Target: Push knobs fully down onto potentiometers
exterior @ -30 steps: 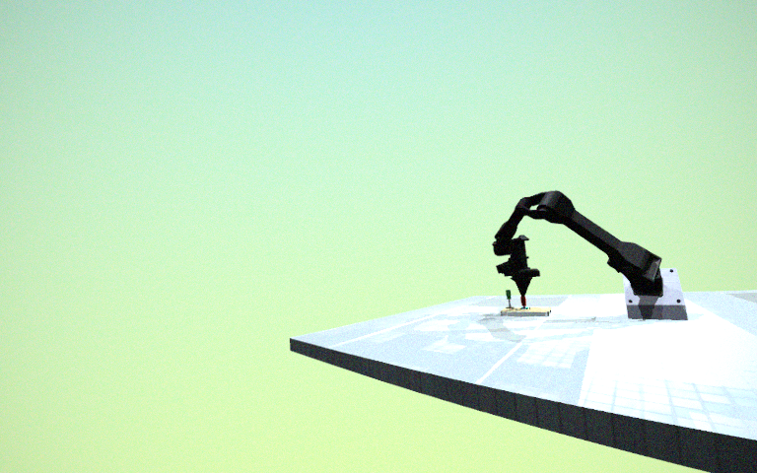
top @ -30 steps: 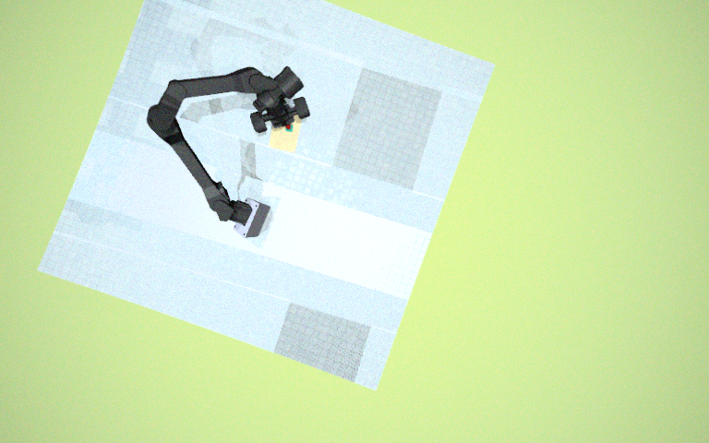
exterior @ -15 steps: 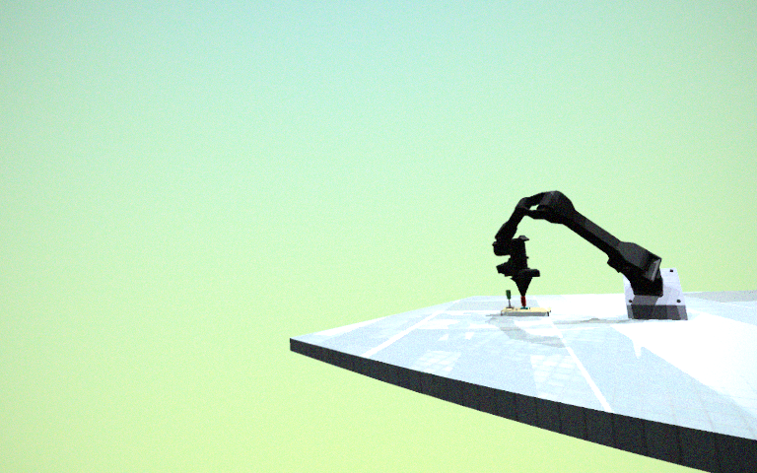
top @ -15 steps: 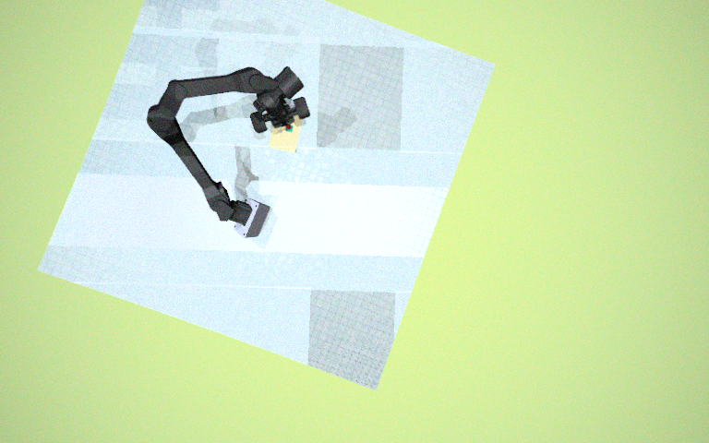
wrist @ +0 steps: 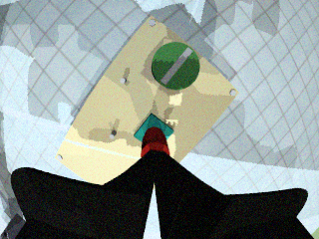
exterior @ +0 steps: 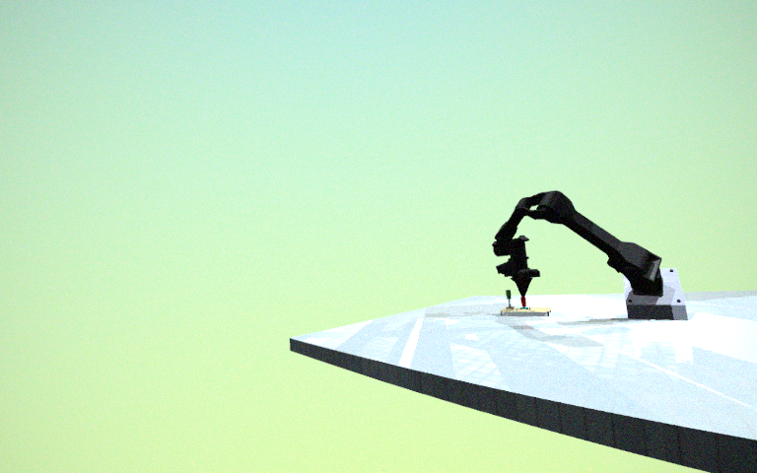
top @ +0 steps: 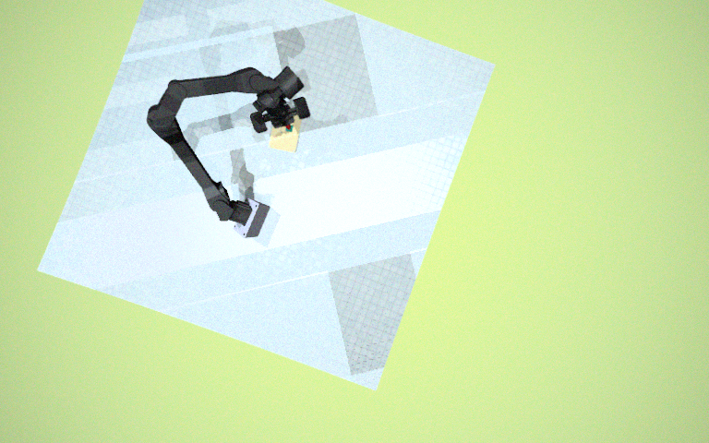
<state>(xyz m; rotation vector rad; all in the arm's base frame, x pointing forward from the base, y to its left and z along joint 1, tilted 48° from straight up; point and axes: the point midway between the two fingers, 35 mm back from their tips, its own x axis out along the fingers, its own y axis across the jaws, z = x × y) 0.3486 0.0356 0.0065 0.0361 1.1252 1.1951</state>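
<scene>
The green knob is 40 mm to the left of my gripper tip, 40 mm ahead of it and 20 mm above it. Round my gripper tip: red knob: 20 mm below.
</scene>
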